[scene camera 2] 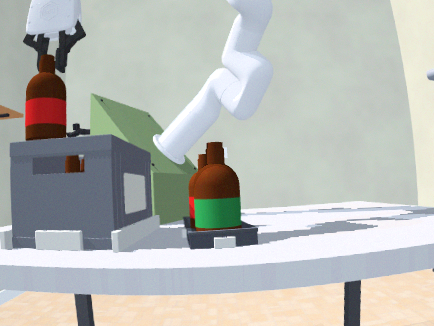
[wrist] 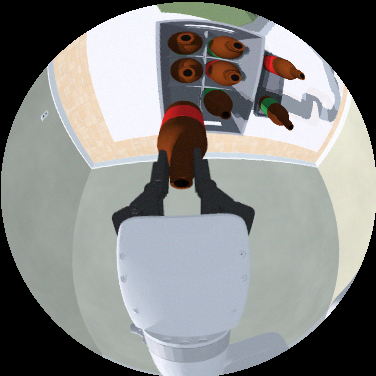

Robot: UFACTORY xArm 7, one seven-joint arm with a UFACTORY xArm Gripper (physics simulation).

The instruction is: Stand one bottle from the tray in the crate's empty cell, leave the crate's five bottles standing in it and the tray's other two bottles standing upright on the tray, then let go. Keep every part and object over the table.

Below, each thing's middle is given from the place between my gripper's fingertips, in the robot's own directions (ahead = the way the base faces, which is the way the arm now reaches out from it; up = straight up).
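Low strip (scene camera 2: 122, 238): 30 cm below my hand, 13 cm to the left of it, 11 cm behind it.
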